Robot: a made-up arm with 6 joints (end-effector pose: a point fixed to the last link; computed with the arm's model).
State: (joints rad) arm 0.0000 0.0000 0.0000 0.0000 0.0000 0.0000
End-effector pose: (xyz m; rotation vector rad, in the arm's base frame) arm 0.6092 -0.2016 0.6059 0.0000 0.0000 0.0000
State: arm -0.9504 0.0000 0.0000 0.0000 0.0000 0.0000
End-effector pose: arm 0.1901 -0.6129 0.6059 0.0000 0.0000 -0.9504
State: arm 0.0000 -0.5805 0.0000 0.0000 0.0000 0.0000
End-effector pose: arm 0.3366 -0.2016 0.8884 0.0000 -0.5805 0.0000
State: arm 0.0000 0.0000 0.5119 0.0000 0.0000 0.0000
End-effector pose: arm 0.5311 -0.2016 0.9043 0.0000 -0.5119 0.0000
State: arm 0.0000 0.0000 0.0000 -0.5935 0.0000 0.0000
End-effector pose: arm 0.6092 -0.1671 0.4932 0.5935 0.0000 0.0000
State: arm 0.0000 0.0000 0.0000 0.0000 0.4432 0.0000
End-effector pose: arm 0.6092 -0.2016 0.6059 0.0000 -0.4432 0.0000
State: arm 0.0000 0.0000 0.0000 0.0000 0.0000 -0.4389
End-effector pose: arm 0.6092 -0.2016 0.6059 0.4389 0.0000 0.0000
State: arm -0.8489 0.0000 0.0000 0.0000 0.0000 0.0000
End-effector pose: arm 0.2513 -0.5905 0.6059 0.0000 0.0000 -0.8489
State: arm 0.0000 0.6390 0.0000 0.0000 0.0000 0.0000
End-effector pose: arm 0.6769 -0.2016 0.1804 0.0000 0.6390 0.0000
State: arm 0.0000 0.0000 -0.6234 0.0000 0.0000 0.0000
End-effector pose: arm 0.4946 -0.2016 0.2503 0.0000 0.6234 0.0000
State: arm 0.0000 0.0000 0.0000 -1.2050 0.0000 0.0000
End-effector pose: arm 0.6092 -0.0721 0.4176 1.2050 0.0000 0.0000
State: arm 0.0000 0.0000 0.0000 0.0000 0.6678 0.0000
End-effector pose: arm 0.6092 -0.2016 0.6059 0.0000 -0.6678 0.0000
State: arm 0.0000 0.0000 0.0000 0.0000 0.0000 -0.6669
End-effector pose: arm 0.6092 -0.2016 0.6059 0.6669 0.0000 0.0000
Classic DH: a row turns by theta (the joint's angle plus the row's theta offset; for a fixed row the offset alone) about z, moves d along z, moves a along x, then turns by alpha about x. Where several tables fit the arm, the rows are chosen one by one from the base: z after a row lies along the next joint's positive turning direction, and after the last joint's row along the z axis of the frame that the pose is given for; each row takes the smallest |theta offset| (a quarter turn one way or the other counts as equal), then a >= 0, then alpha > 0; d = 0 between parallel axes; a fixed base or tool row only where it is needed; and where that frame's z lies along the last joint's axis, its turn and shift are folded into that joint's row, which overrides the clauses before.
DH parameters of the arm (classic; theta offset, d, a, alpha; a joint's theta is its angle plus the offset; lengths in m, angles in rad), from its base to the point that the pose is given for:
joint 1: 0 0.2909 0 -1.5708
joint 2: -1.5708 0 0.315 3.1416
joint 3: 0 0 0 -1.5708
joint 4: 0 -0.6092 0 1.5708
joint 5: 0 0.2016 0 -1.5708
joint 6: 1.5708 0 0 1.5708
tool (fixed): -1.5708 0 0 0

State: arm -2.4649 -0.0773 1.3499 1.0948 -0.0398 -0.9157
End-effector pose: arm 0.0314 0.1437 1.2335 -1.7642 -0.4517 -2.0864
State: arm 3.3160 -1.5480 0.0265 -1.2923 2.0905 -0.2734
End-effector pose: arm 0.1119 0.0760 0.9080 2.2069 1.8483 -0.8380
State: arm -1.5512 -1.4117 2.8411 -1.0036 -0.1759 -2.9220
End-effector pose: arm -0.1227 0.7314 -0.1298 -0.2085 1.1133 0.9075
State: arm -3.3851 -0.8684 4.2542 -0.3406 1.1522 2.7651
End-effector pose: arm 0.1033 0.1701 -0.0911 -0.8137 -2.8220 0.7484
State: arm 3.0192 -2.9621 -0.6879 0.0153 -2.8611 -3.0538
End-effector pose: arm 0.4739 0.1448 0.4436 0.1333 2.5476 0.0476
